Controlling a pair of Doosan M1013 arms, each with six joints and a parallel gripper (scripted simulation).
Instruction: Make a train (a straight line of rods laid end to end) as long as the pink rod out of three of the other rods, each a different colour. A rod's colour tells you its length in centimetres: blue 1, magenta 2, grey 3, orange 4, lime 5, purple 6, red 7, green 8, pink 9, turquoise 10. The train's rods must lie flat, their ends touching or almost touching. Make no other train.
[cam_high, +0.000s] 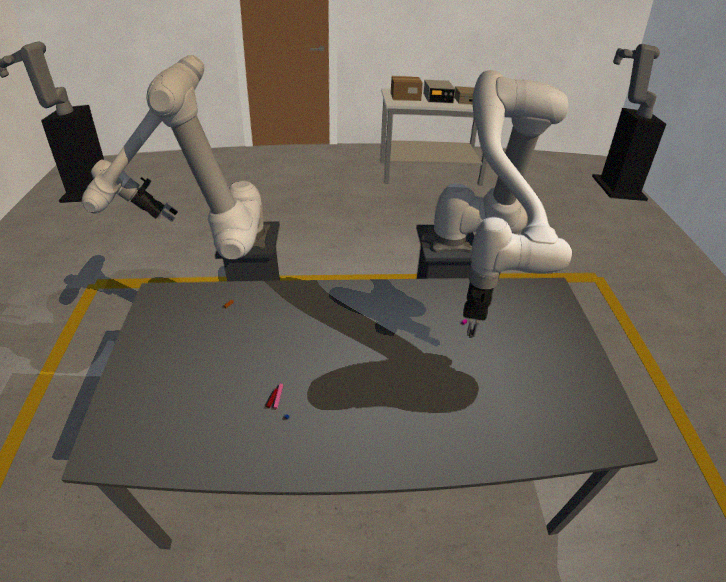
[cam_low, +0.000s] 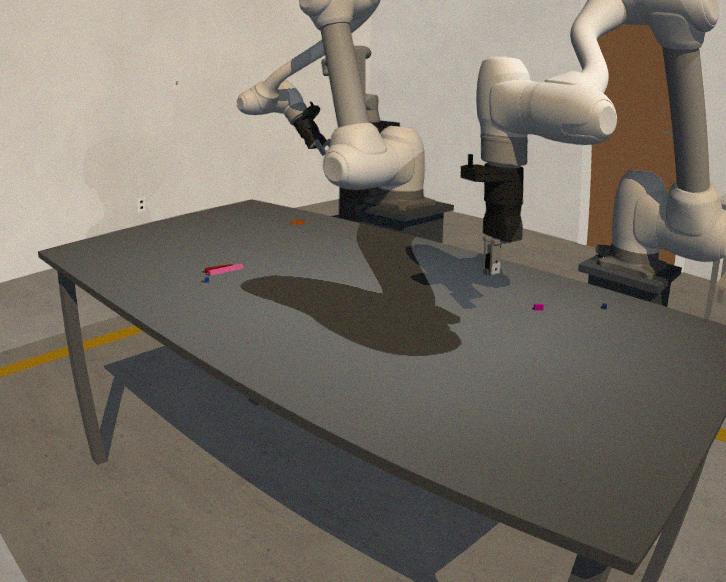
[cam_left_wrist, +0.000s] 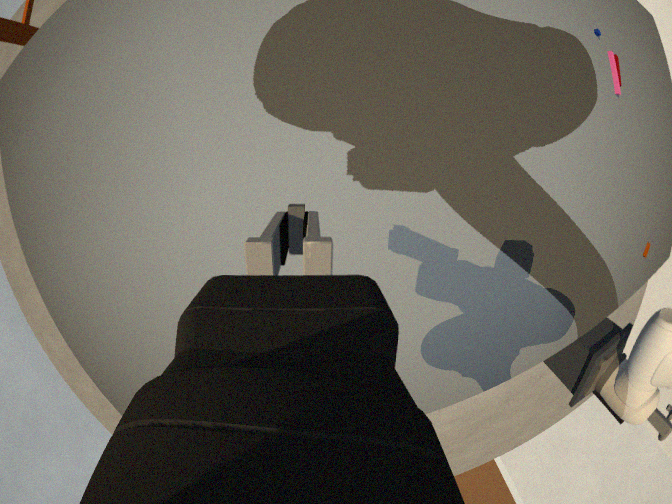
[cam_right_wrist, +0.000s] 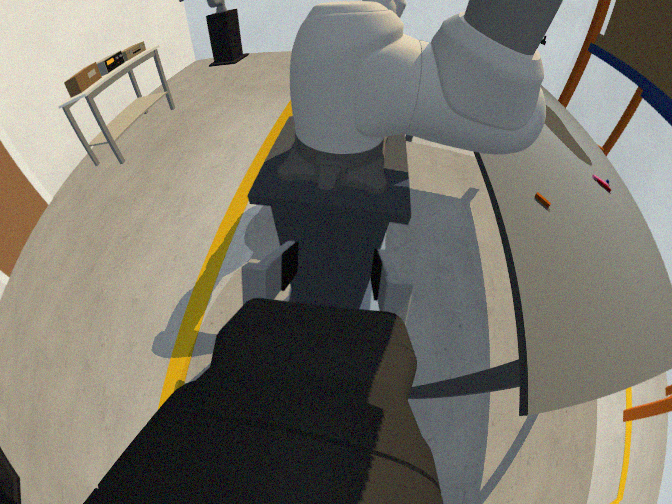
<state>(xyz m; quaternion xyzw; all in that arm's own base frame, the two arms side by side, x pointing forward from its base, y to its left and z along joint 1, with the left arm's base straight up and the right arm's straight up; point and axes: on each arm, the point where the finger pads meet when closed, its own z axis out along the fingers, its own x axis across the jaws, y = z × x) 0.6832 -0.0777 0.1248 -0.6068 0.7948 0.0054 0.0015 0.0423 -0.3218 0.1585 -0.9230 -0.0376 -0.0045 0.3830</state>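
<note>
The magenta rod lies 160 mm behind my left hand, 120 mm below it and 20 mm to the left of it. Also, from my left hand: red rod 630 mm to the right, 190 mm ahead, 120 mm below; pink rod 610 mm to the right, 180 mm ahead, 120 mm below; grey rod 20 mm below.
</note>
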